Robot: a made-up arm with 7 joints. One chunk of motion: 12 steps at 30 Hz.
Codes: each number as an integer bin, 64 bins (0 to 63) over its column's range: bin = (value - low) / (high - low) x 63, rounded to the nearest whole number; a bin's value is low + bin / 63 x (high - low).
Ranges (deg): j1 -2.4..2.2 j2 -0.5..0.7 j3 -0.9..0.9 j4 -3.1..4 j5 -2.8..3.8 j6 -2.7..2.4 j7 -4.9..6
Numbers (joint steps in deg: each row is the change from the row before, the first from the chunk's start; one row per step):
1: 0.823 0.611 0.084 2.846 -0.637 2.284 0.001
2: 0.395 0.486 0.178 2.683 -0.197 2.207 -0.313
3: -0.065 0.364 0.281 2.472 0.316 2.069 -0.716
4: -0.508 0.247 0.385 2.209 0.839 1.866 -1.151
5: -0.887 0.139 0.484 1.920 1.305 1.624 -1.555
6: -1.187 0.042 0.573 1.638 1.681 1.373 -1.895
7: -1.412 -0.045 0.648 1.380 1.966 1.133 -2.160
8: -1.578 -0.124 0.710 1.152 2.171 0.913 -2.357
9: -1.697 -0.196 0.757 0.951 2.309 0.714 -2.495
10: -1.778 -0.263 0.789 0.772 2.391 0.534 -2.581
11: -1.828 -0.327 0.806 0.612 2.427 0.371 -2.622
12: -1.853 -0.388 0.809 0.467 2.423 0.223 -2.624
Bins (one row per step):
1: 44 58 34 53 21 62 28
2: 38 52 38 51 25 61 27
3: 32 45 41 49 30 59 24
4: 26 39 45 47 35 56 22
5: 21 34 48 45 39 53 19
6: 17 28 52 42 43 50 17
7: 14 24 54 40 45 47 16
8: 11 20 56 38 47 45 15
9: 10 16 58 36 49 42 14
10: 9 12 59 34 50 40 13
11: 8 9 60 33 50 38 13
12: 7 6 60 32 50 36 13

